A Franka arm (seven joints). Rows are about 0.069 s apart.
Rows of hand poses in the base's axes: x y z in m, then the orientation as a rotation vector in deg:
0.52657 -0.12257 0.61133 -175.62 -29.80 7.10
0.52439 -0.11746 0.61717 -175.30 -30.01 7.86
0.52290 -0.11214 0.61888 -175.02 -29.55 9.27
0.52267 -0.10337 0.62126 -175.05 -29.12 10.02
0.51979 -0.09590 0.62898 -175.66 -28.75 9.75
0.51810 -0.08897 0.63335 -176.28 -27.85 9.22
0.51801 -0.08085 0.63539 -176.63 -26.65 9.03
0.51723 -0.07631 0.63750 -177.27 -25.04 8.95
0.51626 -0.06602 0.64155 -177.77 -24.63 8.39
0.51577 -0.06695 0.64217 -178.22 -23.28 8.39
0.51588 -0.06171 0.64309 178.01 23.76 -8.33
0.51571 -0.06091 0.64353 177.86 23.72 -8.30
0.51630 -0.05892 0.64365 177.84 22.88 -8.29
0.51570 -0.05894 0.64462 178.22 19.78 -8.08
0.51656 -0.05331 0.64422 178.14 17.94 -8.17
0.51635 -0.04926 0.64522 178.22 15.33 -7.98
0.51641 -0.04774 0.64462 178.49 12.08 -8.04
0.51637 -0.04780 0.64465 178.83 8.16 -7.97
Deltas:
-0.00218 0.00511 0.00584 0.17 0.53 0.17
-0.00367 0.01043 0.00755 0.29 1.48 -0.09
-0.00390 0.01920 0.00993 0.19 1.96 -0.36
-0.00678 0.02667 0.01765 -0.30 1.69 -0.64
-0.00847 0.03360 0.02202 -0.71 1.27 -1.26
-0.00856 0.04172 0.02406 -0.87 1.13 -2.05
-0.00934 0.04626 0.02617 -1.29 1.01 -3.12
-0.01031 0.05655 0.03022 -1.65 0.58 -3.41
-0.01080 0.05562 0.03084 -1.95 0.53 -4.29
-0.01069 0.06086 0.03176 -2.21 0.45 -3.96
-0.01086 0.06166 0.03220 -2.36 0.41 -3.97
-0.01027 0.06365 0.03232 -2.51 0.39 -4.49
-0.01087 0.06363 0.03329 -2.57 0.28 -6.48
-0.01001 0.06926 0.03289 -2.90 0.31 -7.64
-0.01022 0.07331 0.03389 -3.12 0.18 -9.30
-0.01016 0.07483 0.03329 -3.19 0.25 -11.38
-0.01020 0.07477 0.03332 -3.17 0.25 -13.90

